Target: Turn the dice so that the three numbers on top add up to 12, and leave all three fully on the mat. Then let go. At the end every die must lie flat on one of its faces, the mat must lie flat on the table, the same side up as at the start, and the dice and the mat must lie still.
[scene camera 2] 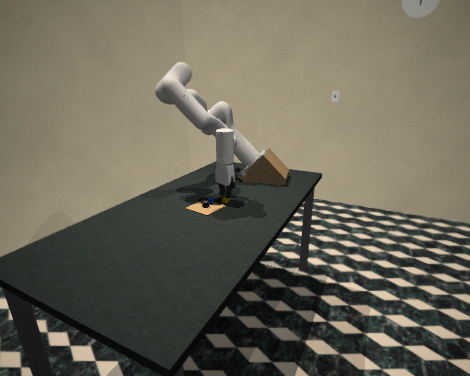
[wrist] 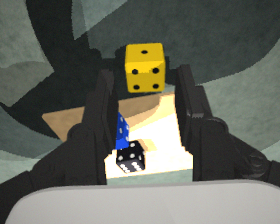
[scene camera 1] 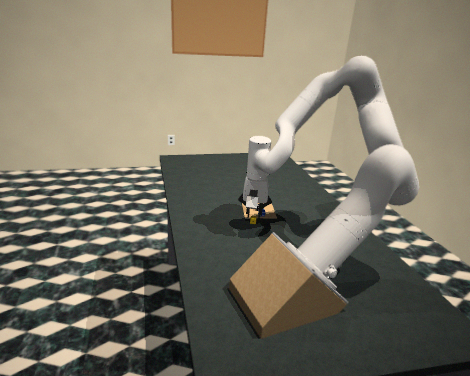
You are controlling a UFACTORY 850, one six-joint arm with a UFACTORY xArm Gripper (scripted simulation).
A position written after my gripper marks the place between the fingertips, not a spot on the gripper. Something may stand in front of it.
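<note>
Gripper (scene camera 1: 253, 216), (wrist: 145, 84), mine, visible. Yellow die (wrist: 144, 63), visible. Black die (wrist: 131, 159), in sight. Tan mat (wrist: 152, 121), same.
</note>
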